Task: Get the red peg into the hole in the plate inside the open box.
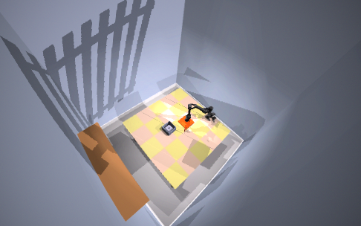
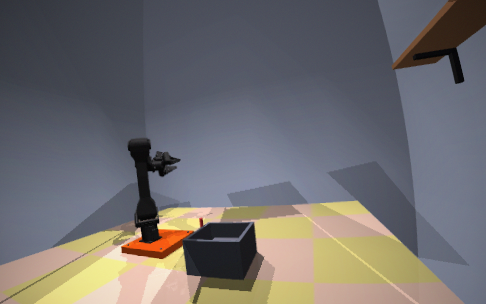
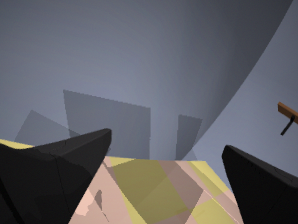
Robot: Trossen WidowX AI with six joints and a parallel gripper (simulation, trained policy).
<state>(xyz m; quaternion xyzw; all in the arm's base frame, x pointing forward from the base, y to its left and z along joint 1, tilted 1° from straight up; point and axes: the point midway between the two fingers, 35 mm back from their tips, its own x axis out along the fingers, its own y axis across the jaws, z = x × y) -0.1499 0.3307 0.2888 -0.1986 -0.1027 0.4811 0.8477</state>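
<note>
Right now my gripper tip is 290 mm short of the red peg, 280 mm above it and 220 mm to the left of it. Also, from my gripper tip: dark box: 480 mm ahead, 390 mm to the right, 290 mm below; then pale plate: 480 mm ahead, 390 mm to the right, 280 mm below.
</note>
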